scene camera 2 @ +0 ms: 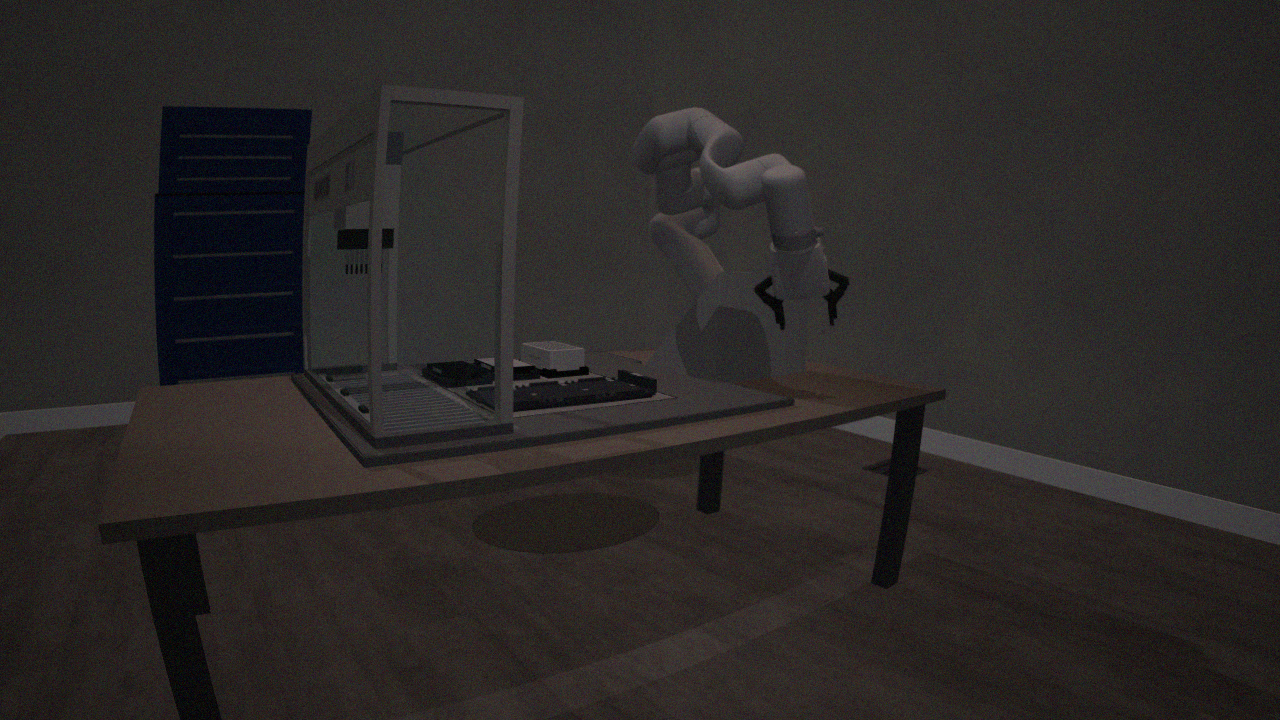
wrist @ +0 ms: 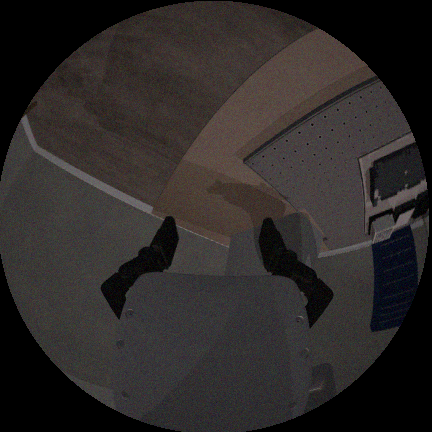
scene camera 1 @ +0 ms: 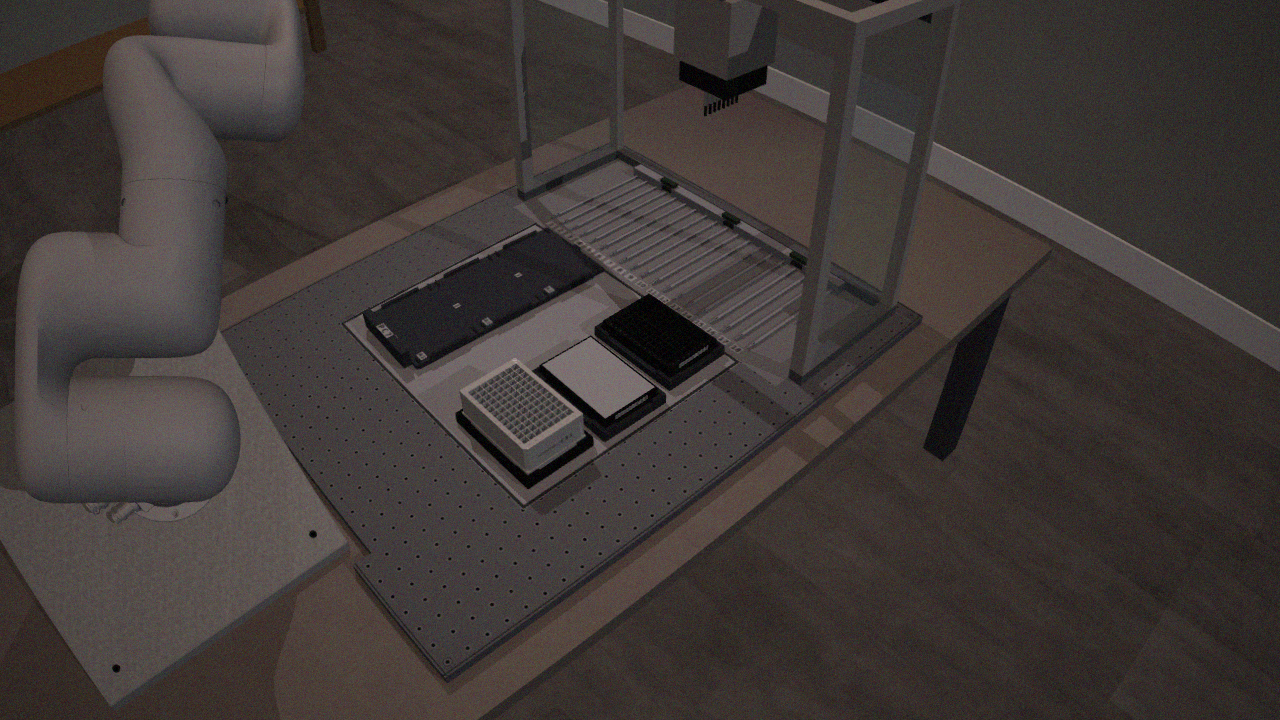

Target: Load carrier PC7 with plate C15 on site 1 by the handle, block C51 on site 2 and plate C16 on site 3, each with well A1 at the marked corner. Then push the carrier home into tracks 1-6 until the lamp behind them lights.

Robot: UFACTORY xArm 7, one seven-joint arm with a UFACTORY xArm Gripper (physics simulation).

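Places are measured from the arm's base along level axes (x ahead, y down, z left), in metres.
Pixels of known places: gripper, fingertip midpoint: (scene camera 2: 807,323) (wrist: 218,228); arm's base, origin of the base link: (scene camera 2: 725,312).
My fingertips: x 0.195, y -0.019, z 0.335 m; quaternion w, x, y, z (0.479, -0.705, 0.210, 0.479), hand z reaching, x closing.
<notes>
Ahead of a thing's pixels: the offset from my fingertips to its top centre. Level surfaces: height alone.
The dark carrier {dz -0.299, dx +0.310, dy +0.116 m} (scene camera 1: 474,295) (scene camera 2: 563,392) (wrist: 397,172) lies on the light mat, its far end towards the tracks (scene camera 1: 689,259). Beside it, in a row, a white deep-well block {dz -0.516, dx +0.160, dy +0.092 m} (scene camera 1: 519,413) (scene camera 2: 553,356) sits on a black holder, a flat plate with a white top {dz -0.539, dx +0.269, dy +0.120 m} (scene camera 1: 597,377) sits on a dark holder, and a black plate {dz -0.546, dx +0.382, dy +0.120 m} (scene camera 1: 657,333) sits on another. Which is C15, C16 or C51, and the marked corners, I cannot read. My gripper (scene camera 2: 807,322) (wrist: 218,228) is open and empty, high beside the arm's base, away from the carrier and the labware. It does not show in scene camera 1.
An upright frame with clear panels (scene camera 1: 814,214) (scene camera 2: 512,268) stands around the tracks. A pipetting head (scene camera 1: 723,67) (scene camera 2: 365,240) hangs inside it. The perforated deck {dy +0.146 m} (scene camera 1: 554,555) (wrist: 320,145) lies on the wooden table {dy +0.159 m} (scene camera 1: 975,232) (scene camera 2: 223,447). A blue cabinet (scene camera 2: 232,237) (wrist: 395,280) stands behind.
</notes>
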